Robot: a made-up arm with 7 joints.
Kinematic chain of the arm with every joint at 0, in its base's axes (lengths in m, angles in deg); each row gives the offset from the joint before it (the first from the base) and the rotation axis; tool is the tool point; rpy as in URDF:
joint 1: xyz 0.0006 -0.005 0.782 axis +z
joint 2: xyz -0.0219 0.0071 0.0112 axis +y
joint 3: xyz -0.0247 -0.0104 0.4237 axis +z
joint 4: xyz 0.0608 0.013 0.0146 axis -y
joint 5: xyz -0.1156 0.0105 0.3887 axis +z
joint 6: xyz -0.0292 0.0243 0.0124 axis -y
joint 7: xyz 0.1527 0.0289 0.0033 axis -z
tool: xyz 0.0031 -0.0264 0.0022 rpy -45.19 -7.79 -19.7
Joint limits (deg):
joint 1: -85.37..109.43
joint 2: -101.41..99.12
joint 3: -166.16..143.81
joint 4: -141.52..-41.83
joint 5: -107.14..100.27
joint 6: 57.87..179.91
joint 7: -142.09..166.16
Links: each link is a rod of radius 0.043 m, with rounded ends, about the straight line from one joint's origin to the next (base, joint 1, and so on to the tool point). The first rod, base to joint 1, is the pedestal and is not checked.
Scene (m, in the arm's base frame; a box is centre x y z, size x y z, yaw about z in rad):
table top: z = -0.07
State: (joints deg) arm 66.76 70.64 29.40 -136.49 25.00 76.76 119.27
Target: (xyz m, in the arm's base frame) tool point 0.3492 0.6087 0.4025
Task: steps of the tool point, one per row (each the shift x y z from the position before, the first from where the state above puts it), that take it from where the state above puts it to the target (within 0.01 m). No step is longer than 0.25 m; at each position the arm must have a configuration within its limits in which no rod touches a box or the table.
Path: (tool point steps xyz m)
1: 0.1411 0.1346 -0.0548
2: 0.1911 0.0862 -0.0237
3: 0.2135 0.0267 0.0118

